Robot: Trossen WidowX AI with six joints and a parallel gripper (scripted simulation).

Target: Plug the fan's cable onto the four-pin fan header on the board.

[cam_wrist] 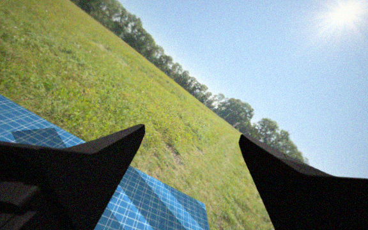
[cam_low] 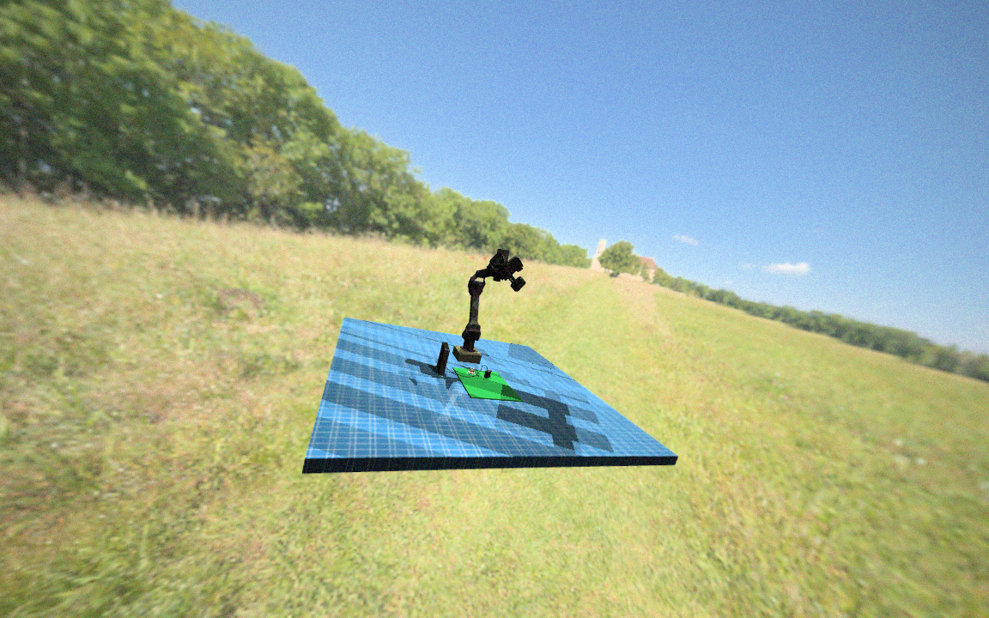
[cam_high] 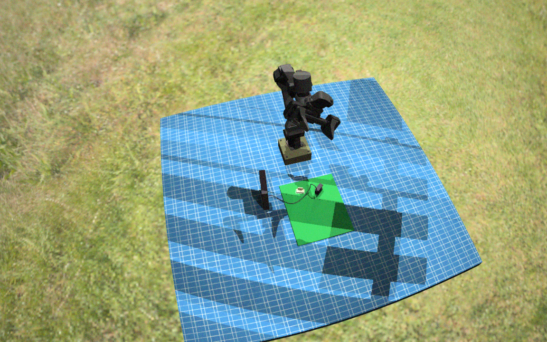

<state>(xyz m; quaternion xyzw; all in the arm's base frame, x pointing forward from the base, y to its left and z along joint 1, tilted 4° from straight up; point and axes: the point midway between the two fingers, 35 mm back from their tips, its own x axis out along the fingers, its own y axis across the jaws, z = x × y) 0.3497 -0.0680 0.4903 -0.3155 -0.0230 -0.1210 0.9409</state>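
Now: the black fan plug 51 cm below my gripper tip, 14 cm behind it and 10 cm to the left of it. Round my gripper tip: pale fan header 53 cm below, 17 cm behind, 2 cm to the left; green board 54 cm below, 6 cm behind, 5 cm to the left; black fan 47 cm below, 20 cm behind, 11 cm to the right.
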